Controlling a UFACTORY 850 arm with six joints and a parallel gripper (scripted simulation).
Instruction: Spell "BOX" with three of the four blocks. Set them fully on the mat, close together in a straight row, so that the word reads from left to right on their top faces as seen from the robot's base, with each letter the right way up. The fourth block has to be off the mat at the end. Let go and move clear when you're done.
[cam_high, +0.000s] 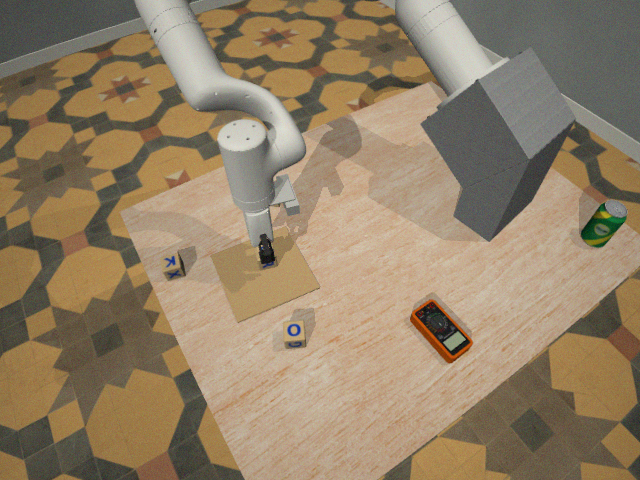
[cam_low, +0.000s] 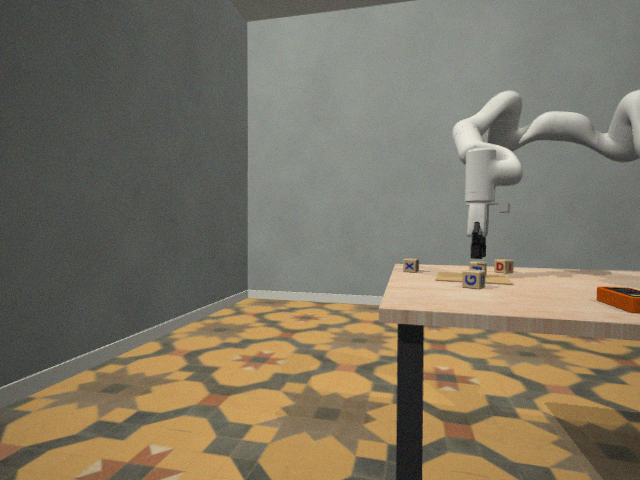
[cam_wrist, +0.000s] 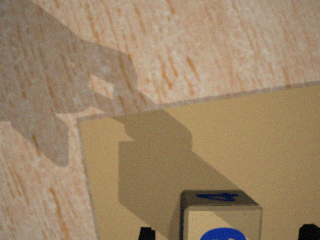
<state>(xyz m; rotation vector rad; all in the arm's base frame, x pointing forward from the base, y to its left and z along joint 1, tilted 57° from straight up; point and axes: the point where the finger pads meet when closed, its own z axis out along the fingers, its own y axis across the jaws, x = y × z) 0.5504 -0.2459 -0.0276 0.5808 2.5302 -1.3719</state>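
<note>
Right now my hand is 7 cm above the tan mat, 2 cm short of it and 1 cm to the right of it. The rest, counted from my hand: X block 18 cm ahead, 13 cm to the right, 5 cm below; B block 15 cm to the right, 14 cm behind, 5 cm below; O block 20 cm to the left, 8 cm ahead, 5 cm below.
</note>
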